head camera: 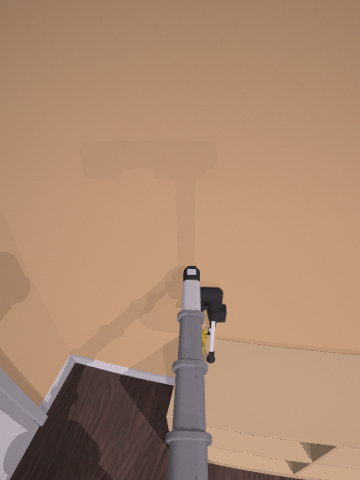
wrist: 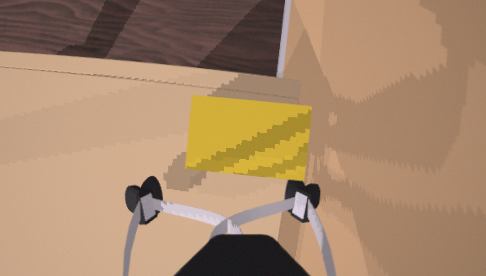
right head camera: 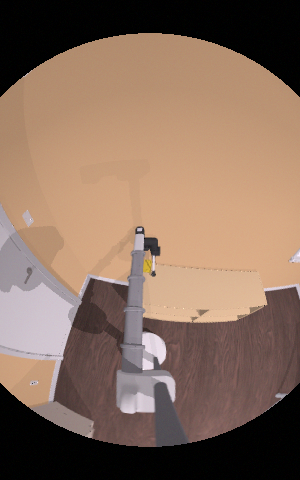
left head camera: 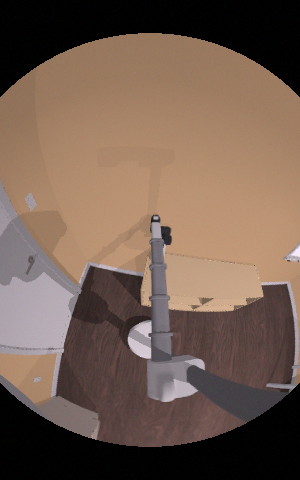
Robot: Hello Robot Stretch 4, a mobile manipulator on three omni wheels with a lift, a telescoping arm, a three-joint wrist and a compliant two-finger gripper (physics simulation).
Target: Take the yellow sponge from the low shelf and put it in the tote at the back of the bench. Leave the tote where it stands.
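Frame: origin at the robot's base, x ahead, y left, z up, level; metres.
Seen in the pictures: gripper, fingertip midpoint: [head camera: 210, 348] [wrist: 223, 191] [right head camera: 153, 268]; robot's base, link origin: [right head camera: 145, 349] [left head camera: 147, 338].
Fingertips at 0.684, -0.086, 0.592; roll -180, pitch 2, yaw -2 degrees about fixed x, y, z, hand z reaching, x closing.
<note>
Offsets run from my fingertips to a thing's top centre, as dx, dy, dz. "*": to the spot under its first point. Level surfaces: height alone.
The yellow sponge @(+0.026, +0.052, +0.035) [head camera: 204, 343] [right head camera: 147, 266] [wrist: 248, 137] is a flat rectangular block on the top of the low wooden shelf @(dz -0.010) [head camera: 285, 385] [left head camera: 210, 277] [right head camera: 210, 287] [wrist: 75, 115], near its left end in the head view. My gripper [wrist: 223, 191] is open, with its two dark fingertips wide apart and nothing between them. In the wrist view the sponge lies beyond the fingertips, its lower right corner close to the right one. The arm hides part of the gripper and sponge in the head view. The tote does not show in these views.
A tan wall rises behind the shelf. A white door @(* -0.563, +1.017, +0.169) [left head camera: 25, 300] [right head camera: 25, 310] stands at the left. A grey-beige box-like piece [left head camera: 75, 415] [right head camera: 65, 419] is at the lower left. My telescoping arm [head camera: 189, 400] [left head camera: 160, 310] [right head camera: 133, 320] reaches out over the dark wooden floor @(dz -0.620) [head camera: 110, 425].
</note>
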